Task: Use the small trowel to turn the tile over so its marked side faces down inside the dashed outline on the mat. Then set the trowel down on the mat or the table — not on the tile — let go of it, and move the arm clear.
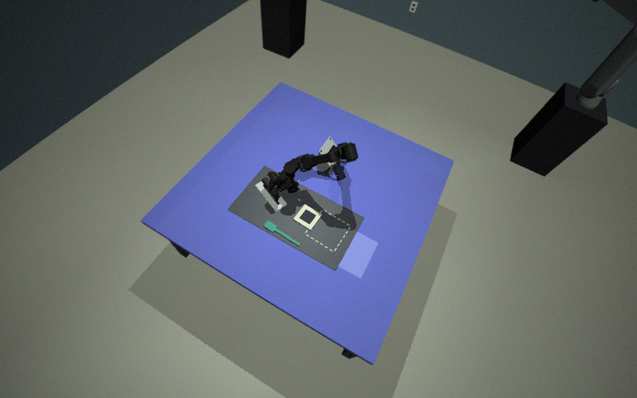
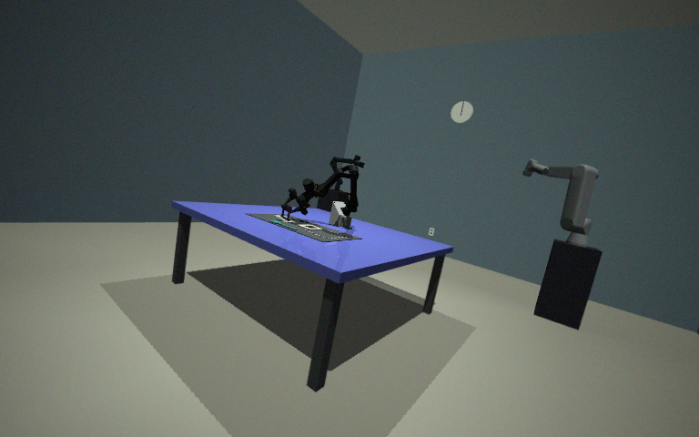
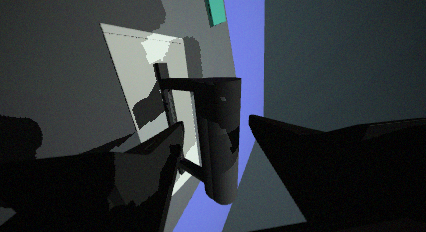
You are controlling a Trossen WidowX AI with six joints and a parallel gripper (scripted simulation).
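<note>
My gripper tip is 2 cm short of the dark mat, 16 cm to the right of it and 9 cm above it. The rest, counted from my gripper tip: green trowel 16 cm ahead, 14 cm to the left, 6 cm below; then cream tile 1 cm ahead, 22 cm to the left, 6 cm below.
</note>
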